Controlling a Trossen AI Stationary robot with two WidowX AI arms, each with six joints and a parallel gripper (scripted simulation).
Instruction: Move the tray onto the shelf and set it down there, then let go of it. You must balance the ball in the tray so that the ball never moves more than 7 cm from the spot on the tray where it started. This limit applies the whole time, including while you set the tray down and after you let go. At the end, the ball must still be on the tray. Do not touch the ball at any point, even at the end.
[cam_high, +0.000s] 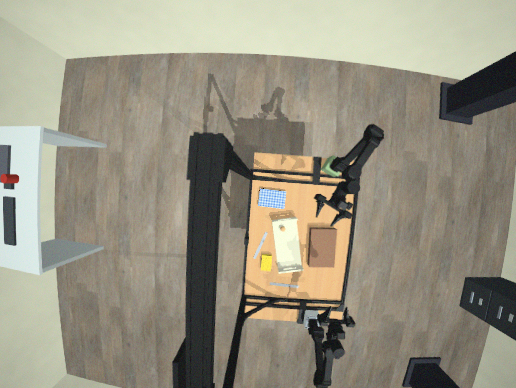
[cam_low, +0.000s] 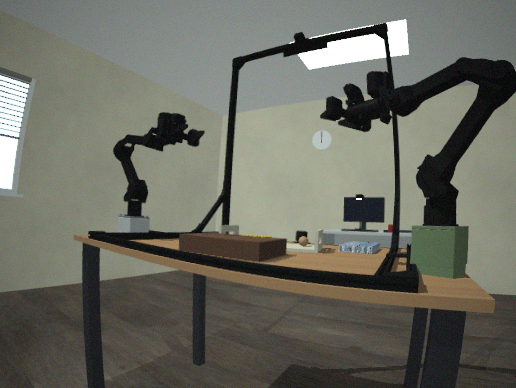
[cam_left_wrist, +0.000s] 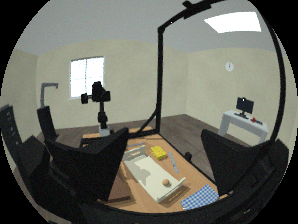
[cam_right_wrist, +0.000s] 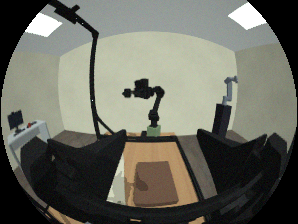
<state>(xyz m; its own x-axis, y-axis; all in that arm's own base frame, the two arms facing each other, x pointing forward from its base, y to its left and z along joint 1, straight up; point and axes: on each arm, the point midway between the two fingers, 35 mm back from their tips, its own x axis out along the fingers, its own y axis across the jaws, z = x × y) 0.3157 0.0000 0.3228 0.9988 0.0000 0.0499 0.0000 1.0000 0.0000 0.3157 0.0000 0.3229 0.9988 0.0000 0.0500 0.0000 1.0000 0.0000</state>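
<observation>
Right now my left hand is 15 cm past the orange ball, 17 cm to the left of it and 40 cm above it. From my left hand the other things lie so: white tray (11 cm behind, 28 cm to the right, 39 cm below); then shelf (14 cm ahead, 27 cm to the right, 39 cm below).
</observation>
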